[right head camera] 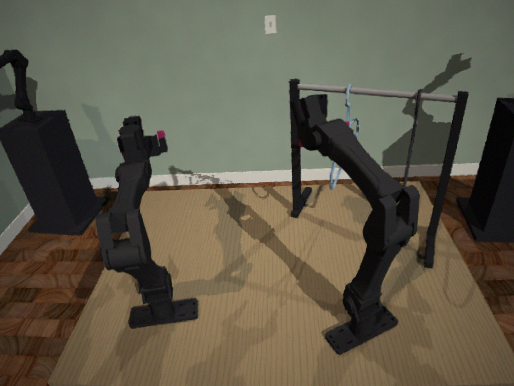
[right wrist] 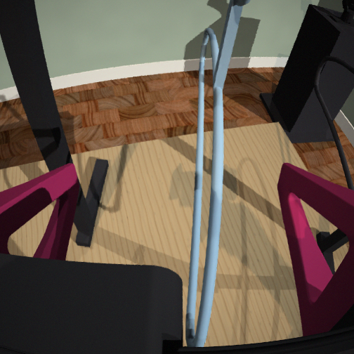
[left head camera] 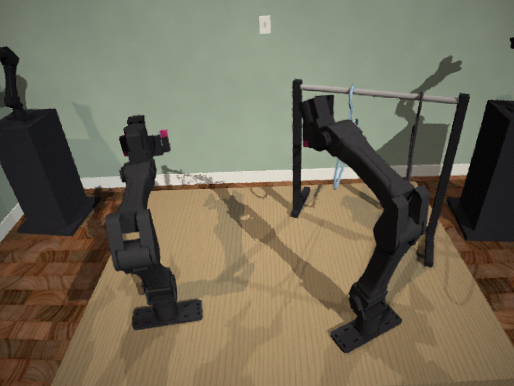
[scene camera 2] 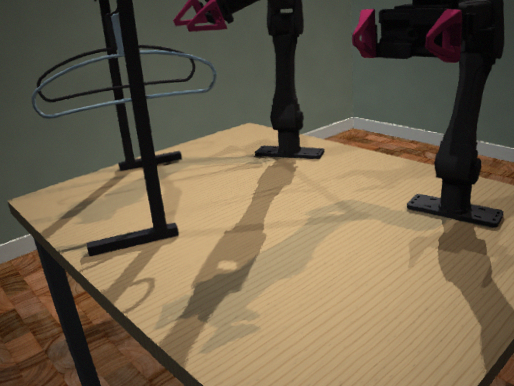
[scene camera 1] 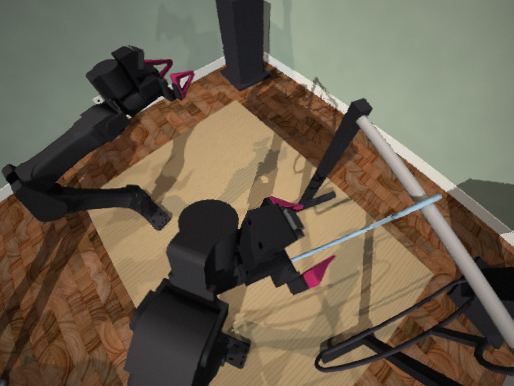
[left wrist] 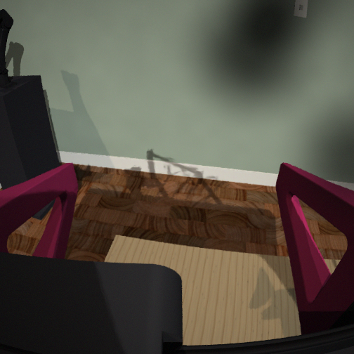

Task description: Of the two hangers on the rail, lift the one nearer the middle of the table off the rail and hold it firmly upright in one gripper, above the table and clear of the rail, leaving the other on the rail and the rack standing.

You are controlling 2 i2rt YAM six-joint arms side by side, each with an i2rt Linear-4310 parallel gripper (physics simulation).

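The light blue hanger (left head camera: 351, 102) (scene camera 1: 370, 227) (scene camera 2: 75, 111) (right wrist: 218, 150) hangs on the rail (left head camera: 385, 93) (scene camera 1: 460, 255), nearer the table's middle. The black hanger (left head camera: 414, 135) (scene camera 1: 345, 370) hangs farther right in the left head camera. My right gripper (scene camera 1: 317, 232) (scene camera 2: 192, 17) (right wrist: 177, 174) is open; in the right wrist view the blue hanger runs between its spread fingers, touching neither. In scene camera 2 the gripper appears higher than the hanger's loop. My left gripper (scene camera 1: 181, 69) (scene camera 2: 406, 34) (left wrist: 176, 174) is open and empty, away from the rack.
The rack stands upright, with a near-middle post (left head camera: 297, 150) (scene camera 2: 145, 130) (right wrist: 35, 75) and a far-right post (left head camera: 447, 170). My right forearm crosses in front of the hangers in the head views. Dark pedestals (left head camera: 45, 170) (left head camera: 492, 170) stand beyond the table's sides.
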